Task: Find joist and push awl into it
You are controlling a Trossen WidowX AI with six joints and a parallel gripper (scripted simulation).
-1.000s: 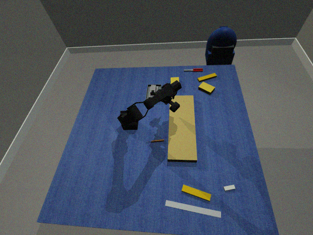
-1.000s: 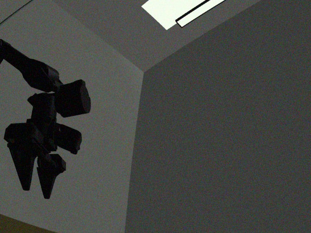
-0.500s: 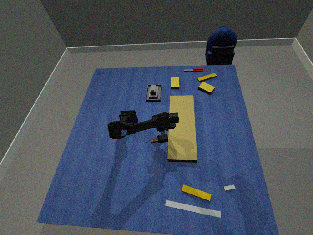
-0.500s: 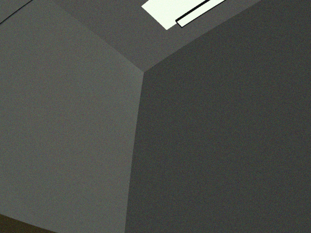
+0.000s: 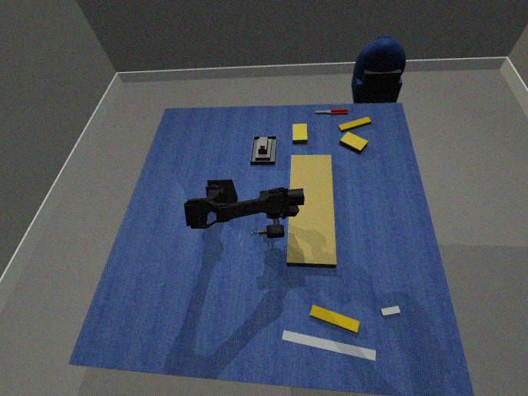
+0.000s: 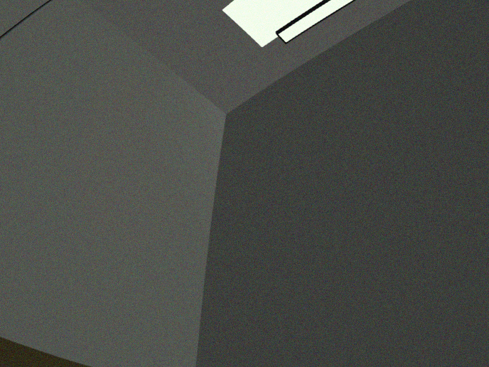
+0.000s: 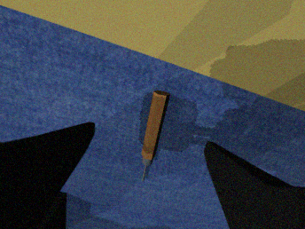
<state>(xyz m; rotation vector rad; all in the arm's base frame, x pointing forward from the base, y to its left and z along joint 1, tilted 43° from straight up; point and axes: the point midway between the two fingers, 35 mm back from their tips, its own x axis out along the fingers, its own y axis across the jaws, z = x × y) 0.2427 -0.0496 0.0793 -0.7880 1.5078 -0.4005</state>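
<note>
Now: gripper tip 50 mm past the orange-handled awl, 50 mm above it and 20 mm to the left of it. Round my gripper tip: stud finder: 400 mm to the left, 120 mm behind; then square light: 390 mm to the left, 120 mm behind, 10 mm above; then grey tray: 420 mm to the left, 120 mm behind, 40 mm below.
</note>
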